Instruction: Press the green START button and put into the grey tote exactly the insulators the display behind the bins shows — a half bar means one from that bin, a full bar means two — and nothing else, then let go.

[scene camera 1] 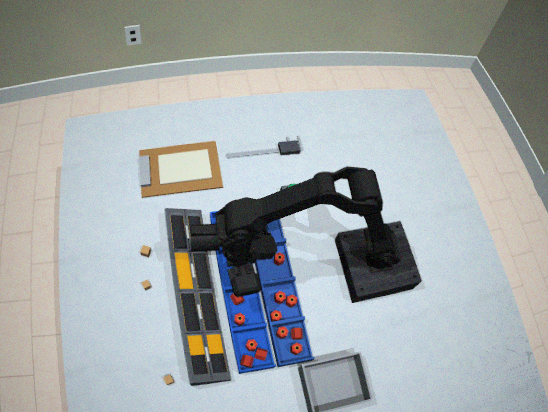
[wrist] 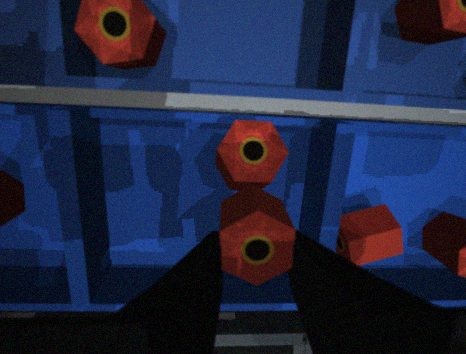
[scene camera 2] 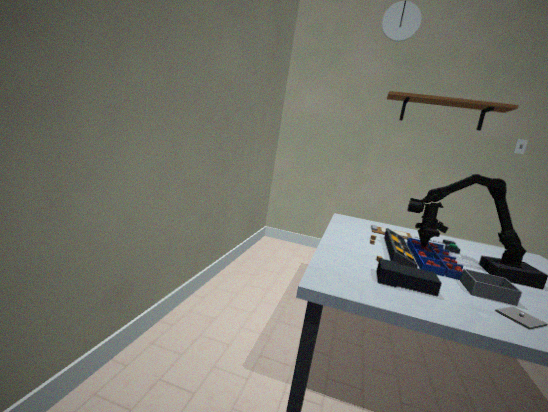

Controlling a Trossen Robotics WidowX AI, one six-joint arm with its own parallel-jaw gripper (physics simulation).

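Note:
My gripper (scene camera 2: 424, 244) (wrist: 253, 241) is shut on a red hexagonal insulator (wrist: 256, 270), a little above a blue bin in the row beside the display. Another red insulator (wrist: 252, 172) lies in that bin. The blue bins (scene camera 1: 276, 280) (wrist: 145, 215) hold further red insulators (scene camera 1: 251, 344) (wrist: 122, 47), some on their sides. The display (scene camera 1: 226, 376) shows one full orange bar (scene camera 1: 183, 270) and two half bars (scene camera 1: 195, 345) (scene camera 1: 214, 344); its other bars are dark. The grey tote (scene camera 1: 332, 385) (scene camera 2: 492, 290) looks empty. The green START button (scene camera 1: 292, 187) (scene camera 2: 452, 247) is partly hidden by the arm in scene camera 1.
A clipboard (scene camera 1: 184, 166) and caliper (scene camera 1: 289, 147) lie beyond the bins. Small tan blocks (scene camera 1: 145, 250) (scene camera 1: 146, 284) (scene camera 1: 168, 379) lie behind the display. A long black box (scene camera 2: 408, 277) and a flat plate (scene camera 2: 521, 317) are near the table edge in scene camera 2.

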